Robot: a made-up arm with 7 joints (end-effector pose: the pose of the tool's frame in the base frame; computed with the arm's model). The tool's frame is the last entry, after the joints. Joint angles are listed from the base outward.
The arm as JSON. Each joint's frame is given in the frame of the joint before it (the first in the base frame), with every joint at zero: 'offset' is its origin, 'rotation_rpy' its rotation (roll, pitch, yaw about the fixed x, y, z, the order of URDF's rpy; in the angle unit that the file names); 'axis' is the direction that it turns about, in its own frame. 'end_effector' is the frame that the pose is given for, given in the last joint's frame.
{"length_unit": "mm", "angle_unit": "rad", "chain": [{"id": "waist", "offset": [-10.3, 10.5, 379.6], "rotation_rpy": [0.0, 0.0, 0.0], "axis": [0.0, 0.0, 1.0]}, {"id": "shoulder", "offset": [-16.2, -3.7, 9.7], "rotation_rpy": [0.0, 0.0, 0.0], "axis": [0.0, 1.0, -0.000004]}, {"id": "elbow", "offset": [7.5, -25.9, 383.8], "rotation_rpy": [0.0, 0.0, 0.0], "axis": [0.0, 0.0, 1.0]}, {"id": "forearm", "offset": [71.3, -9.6, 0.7], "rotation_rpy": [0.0, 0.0, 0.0], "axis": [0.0, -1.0, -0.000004]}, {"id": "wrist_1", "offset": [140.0, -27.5, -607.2], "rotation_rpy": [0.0, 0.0, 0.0], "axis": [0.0, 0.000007, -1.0]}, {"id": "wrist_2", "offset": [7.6, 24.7, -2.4], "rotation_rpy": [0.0, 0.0, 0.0], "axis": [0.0, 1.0, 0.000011]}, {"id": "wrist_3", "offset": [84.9, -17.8, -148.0], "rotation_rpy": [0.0, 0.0, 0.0], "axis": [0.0, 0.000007, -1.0]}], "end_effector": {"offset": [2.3, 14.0, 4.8], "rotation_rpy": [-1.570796, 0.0, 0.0]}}
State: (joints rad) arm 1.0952 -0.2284 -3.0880 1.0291 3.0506 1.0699 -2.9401
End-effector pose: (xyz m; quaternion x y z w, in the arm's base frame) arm -0.3571 -0.7727 0.3853 0.6562 0.0003 0.7207 0.2237
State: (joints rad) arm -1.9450 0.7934 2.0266 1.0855 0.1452 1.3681 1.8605
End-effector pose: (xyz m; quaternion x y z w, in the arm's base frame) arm 0.6484 -0.0580 0.6484 -0.2455 0.7107 -0.2563 0.6074
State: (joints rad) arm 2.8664 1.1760 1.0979 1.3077 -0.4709 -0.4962 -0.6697
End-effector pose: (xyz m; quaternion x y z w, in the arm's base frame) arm -0.7171 -0.5331 0.2525 0.6641 -0.2424 0.6941 0.1356
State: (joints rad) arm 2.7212 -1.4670 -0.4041 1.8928 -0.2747 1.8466 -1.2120
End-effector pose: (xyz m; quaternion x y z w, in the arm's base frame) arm 0.6187 0.1200 1.0548 0.3640 -0.8413 0.2396 0.3199
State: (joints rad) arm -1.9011 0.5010 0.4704 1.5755 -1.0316 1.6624 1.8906
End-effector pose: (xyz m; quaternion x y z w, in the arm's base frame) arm -0.1279 -0.8687 0.4213 0.3093 -0.7290 0.5345 0.2952
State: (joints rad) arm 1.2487 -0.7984 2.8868 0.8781 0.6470 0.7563 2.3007
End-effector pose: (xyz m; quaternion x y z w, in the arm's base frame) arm -0.3423 -0.4013 -0.1321 -0.5645 -0.5939 0.1927 0.5399
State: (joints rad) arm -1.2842 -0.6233 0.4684 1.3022 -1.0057 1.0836 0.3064
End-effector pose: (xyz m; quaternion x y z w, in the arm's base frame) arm 0.3718 -0.3629 1.0603 -0.9279 0.1405 -0.3453 0.0043
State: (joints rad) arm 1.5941 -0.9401 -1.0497 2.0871 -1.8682 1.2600 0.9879
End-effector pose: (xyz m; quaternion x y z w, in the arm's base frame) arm 0.6585 -0.5846 1.0837 -0.5564 -0.0344 -0.7460 0.3641
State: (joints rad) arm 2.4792 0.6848 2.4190 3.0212 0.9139 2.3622 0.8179
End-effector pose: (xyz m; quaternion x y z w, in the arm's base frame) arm -0.3728 0.3522 1.2135 -0.3757 -0.1271 -0.7609 0.5135
